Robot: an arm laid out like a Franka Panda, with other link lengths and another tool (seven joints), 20 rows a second.
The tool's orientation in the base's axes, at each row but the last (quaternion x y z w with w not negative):
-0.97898, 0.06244, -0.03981, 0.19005
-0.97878, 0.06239, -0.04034, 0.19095
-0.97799, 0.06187, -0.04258, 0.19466
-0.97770, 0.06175, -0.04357, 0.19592
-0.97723, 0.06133, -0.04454, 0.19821
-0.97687, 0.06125, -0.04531, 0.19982
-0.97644, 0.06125, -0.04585, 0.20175
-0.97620, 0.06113, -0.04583, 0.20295
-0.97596, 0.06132, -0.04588, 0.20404
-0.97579, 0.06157, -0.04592, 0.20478
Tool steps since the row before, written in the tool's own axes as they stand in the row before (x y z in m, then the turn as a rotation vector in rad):
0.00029, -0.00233, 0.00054, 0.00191, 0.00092, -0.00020
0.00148, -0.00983, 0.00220, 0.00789, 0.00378, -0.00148
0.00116, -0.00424, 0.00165, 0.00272, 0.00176, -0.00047
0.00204, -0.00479, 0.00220, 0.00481, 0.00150, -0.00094
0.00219, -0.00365, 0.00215, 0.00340, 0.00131, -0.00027
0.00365, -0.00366, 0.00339, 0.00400, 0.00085, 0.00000
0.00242, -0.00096, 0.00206, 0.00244, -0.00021, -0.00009
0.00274, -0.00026, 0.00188, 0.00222, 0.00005, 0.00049
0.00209, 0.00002, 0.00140, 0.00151, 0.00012, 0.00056
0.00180, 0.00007, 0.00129, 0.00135, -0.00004, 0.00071
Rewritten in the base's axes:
0.00059, 0.00230, 0.00040, 0.00177, -0.00118, -0.00006
0.00274, 0.00964, 0.00177, 0.00725, -0.00511, 0.00037
0.00177, 0.00435, 0.00019, 0.00246, -0.00216, -0.00009
0.00275, 0.00494, -0.00004, 0.00450, -0.00239, 0.00057
0.00278, 0.00386, -0.00040, 0.00320, -0.00177, -0.00005
0.00436, 0.00414, -0.00142, 0.00387, -0.00133, -0.00008
0.00272, 0.00134, -0.00134, 0.00242, -0.00018, 0.00032
0.00295, 0.00059, -0.00144, 0.00225, -0.00016, -0.00032
0.00222, 0.00024, -0.00115, 0.00154, -0.00010, -0.00046
0.00192, 0.00019, -0.00109, 0.00142, 0.00013, -0.00054

